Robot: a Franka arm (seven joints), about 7 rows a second.
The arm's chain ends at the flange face. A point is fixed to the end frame.
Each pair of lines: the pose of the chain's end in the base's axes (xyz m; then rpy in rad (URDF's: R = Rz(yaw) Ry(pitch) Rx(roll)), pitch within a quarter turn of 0, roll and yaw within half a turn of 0), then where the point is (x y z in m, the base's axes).
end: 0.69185 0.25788 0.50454 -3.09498 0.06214 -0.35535
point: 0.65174 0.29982 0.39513
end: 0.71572 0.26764 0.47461 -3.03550 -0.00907 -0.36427
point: 0.68574 0.31333 0.36347
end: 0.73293 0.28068 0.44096 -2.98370 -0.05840 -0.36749
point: 0.71020 0.32982 0.32957
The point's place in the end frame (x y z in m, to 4 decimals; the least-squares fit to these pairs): -0.0453 -0.0201 0.1135
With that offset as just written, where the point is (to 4 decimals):
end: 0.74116 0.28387 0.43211 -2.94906 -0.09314 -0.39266
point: 0.7246 0.3356 0.3208
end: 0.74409 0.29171 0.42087 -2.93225 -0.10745 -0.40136
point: 0.7301 0.3446 0.3098
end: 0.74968 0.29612 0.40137 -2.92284 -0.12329 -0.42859
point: 0.7391 0.3496 0.2902
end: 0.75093 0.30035 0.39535 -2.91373 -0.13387 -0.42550
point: 0.7416 0.3542 0.2842
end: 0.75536 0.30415 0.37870 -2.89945 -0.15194 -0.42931
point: 0.7486 0.3586 0.2677
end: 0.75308 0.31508 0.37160 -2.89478 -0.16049 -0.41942
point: 0.7468 0.3696 0.2606
